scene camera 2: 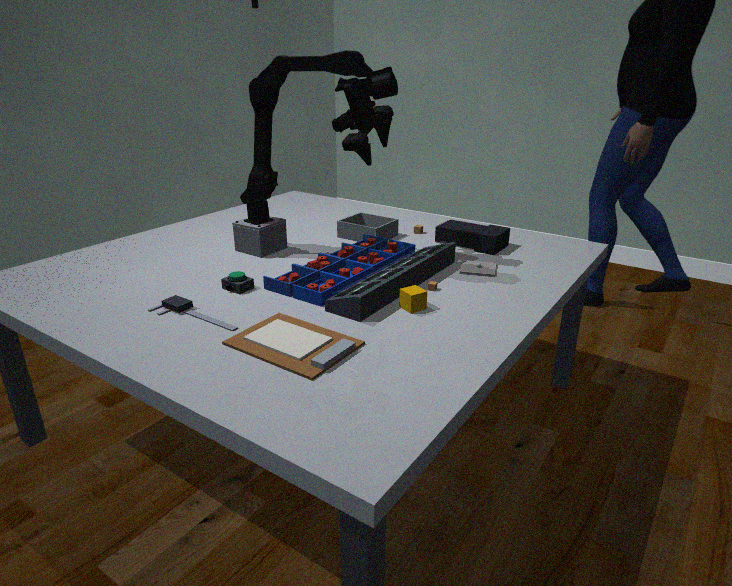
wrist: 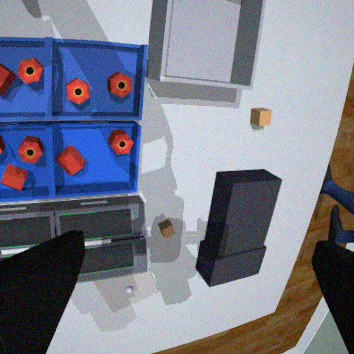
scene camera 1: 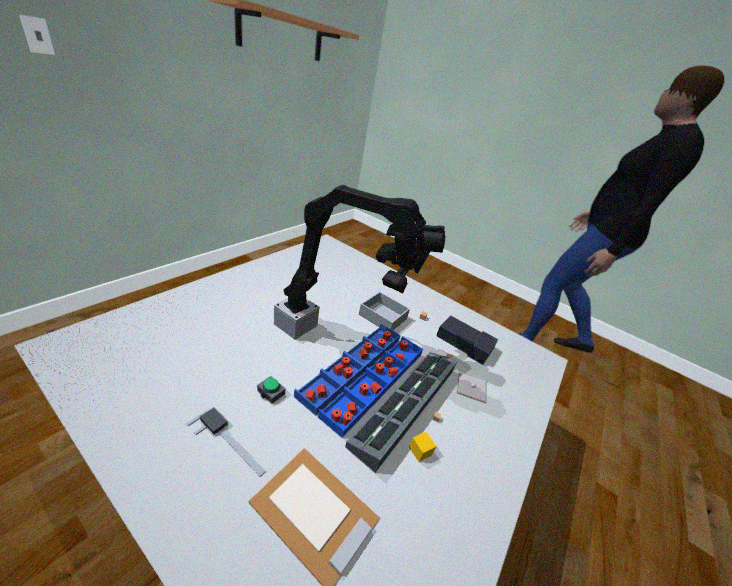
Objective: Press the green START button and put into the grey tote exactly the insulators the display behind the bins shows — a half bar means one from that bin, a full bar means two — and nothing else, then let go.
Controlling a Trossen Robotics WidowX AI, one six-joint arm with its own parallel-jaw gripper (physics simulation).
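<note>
My gripper (scene camera 2: 377, 155) (wrist: 201, 248) is open and empty, high above the table near the far end of the bins. The blue bins (scene camera 1: 341, 428) (scene camera 2: 308, 295) (wrist: 95, 189) stand in two rows and hold red insulators (scene camera 1: 336, 413) (wrist: 121, 85), some upright, some on their sides. The grey tote (scene camera 1: 372, 317) (scene camera 2: 354, 230) (wrist: 250, 40) stands beyond their far end; no insulator shows in its visible part. The green START button (scene camera 1: 271, 384) (scene camera 2: 237, 276) sits on a dark base near the near end. The dark sloped display (scene camera 1: 370, 452) (scene camera 2: 366, 300) shows pale bars; I cannot read their lengths reliably.
A black stepped block (scene camera 1: 467, 337) (scene camera 2: 471, 236) (wrist: 245, 215) lies near the tote. Small wooden cubes (wrist: 260, 117) (wrist: 166, 228), a pale plate (scene camera 1: 473, 391) and a yellow cube (scene camera 1: 422, 446) lie around the display. A caliper (scene camera 1: 213, 420) and clipboard (scene camera 1: 266, 498) lie nearer. A person (scene camera 1: 647, 177) stands beyond the table.
</note>
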